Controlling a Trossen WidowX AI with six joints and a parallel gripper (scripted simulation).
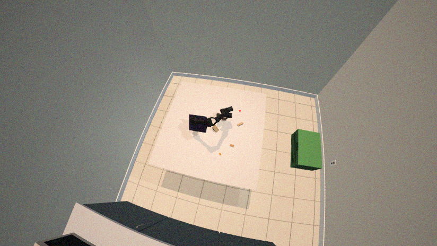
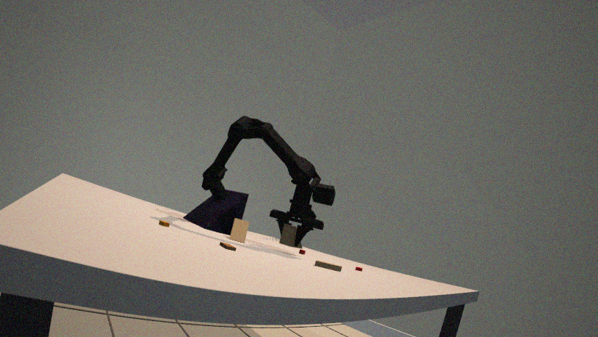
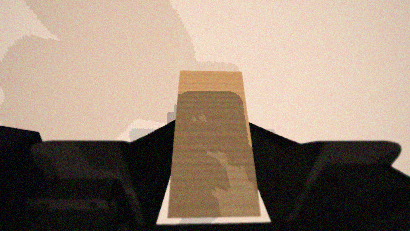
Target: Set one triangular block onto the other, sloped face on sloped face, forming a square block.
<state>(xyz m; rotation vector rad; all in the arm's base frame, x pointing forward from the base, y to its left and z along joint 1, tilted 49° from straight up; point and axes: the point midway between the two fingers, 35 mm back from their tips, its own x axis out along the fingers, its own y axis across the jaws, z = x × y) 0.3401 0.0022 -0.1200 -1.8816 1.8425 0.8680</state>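
Now: the triangular block 10 mm to the right of my gripper tip and 10 mm above it. Also, from my gripper tip: flat tan block 210 mm ahead, 40 mm to the right, 30 mm below; then small orange piece 450 mm to the right, 30 mm below, 10 mm ahead.
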